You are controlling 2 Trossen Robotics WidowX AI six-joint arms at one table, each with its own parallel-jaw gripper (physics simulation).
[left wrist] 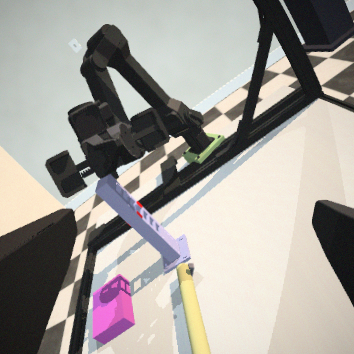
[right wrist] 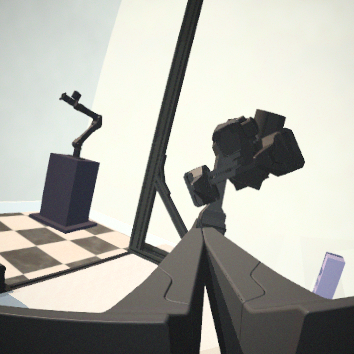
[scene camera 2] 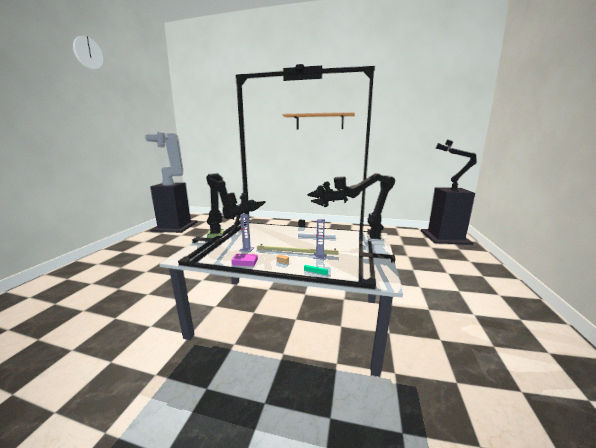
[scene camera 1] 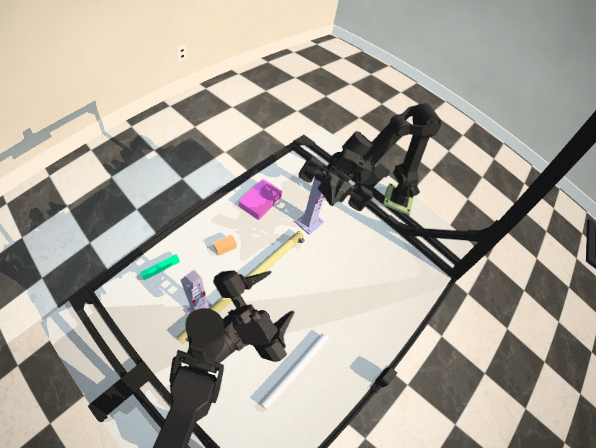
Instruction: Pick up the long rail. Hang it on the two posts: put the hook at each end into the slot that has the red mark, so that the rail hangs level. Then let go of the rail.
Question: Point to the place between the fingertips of the right gripper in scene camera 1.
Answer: At 332, 204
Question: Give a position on a magenta block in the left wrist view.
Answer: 112, 313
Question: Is the left gripper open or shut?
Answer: Open.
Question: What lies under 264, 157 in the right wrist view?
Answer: The left gripper.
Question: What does the magenta block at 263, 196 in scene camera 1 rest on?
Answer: The table.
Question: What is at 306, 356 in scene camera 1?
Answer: A grey cylinder.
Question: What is the left gripper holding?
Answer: Nothing.
